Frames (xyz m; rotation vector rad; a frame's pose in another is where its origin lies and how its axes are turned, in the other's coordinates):
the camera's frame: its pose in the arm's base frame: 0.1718 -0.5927 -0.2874 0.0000 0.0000 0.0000
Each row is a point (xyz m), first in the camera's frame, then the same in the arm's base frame.
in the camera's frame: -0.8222 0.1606 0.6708
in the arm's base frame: -0.6504 -0.4321 0.3834
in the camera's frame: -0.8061 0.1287 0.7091
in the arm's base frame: -0.6343 -0.4640 0.4217
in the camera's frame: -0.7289 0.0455 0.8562
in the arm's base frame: -0.5571 -0.5472 0.5688
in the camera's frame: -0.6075 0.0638 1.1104
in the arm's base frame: -0.4357 -0.5289 0.8230
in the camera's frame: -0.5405 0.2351 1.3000
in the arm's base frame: -0.3687 -0.3576 1.0126
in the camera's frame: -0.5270 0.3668 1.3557
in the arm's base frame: -0.3552 -0.2259 1.0683
